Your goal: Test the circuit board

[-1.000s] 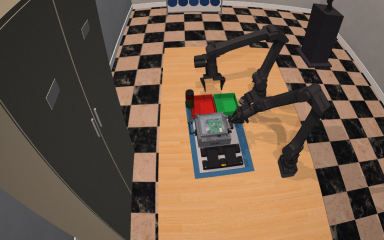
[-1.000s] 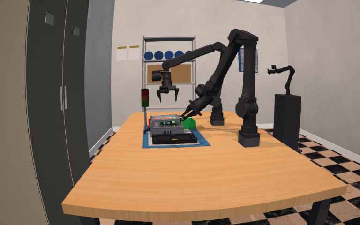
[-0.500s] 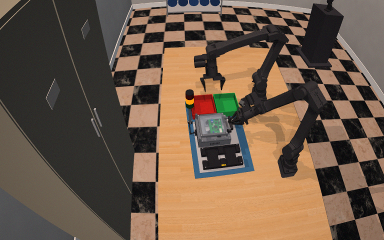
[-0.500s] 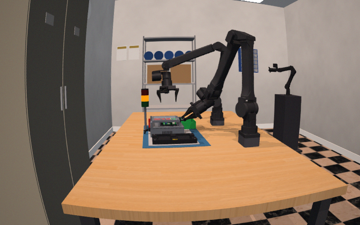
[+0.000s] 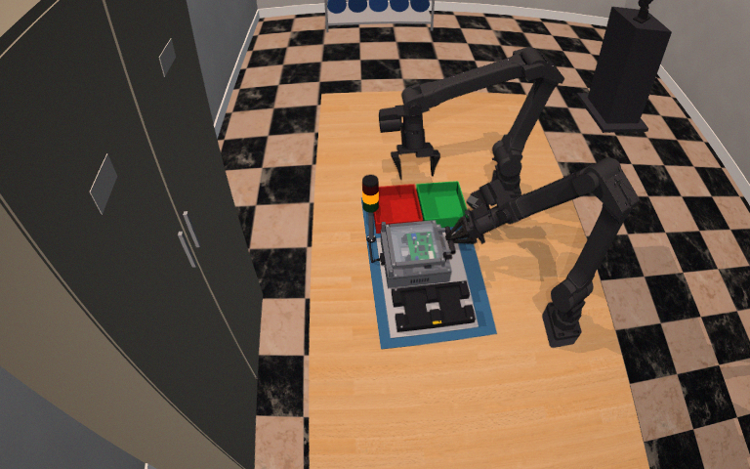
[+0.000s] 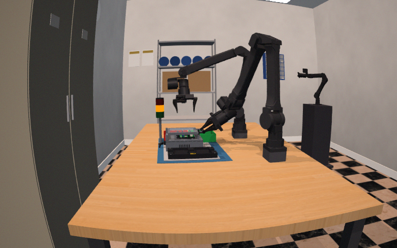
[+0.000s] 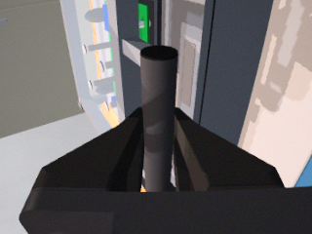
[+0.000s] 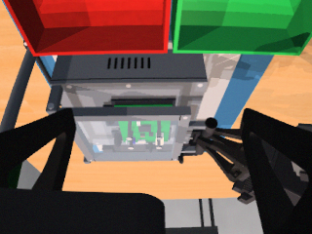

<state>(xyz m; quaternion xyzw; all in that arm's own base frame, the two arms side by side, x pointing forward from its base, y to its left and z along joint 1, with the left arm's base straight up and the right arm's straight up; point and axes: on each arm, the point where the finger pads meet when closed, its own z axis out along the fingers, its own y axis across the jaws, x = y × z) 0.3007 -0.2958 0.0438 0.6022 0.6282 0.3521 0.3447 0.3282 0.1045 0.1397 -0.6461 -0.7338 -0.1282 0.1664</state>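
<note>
My left hand is 6 cm to the right of the hook and 2 cm short of it. From my left hand the other things lie so: green bin: 19 cm to the right, 8 cm below, 3 cm behind; clear lid: 9 cm ahead; green circuit board: 8 cm ahead, 2 cm below.
</note>
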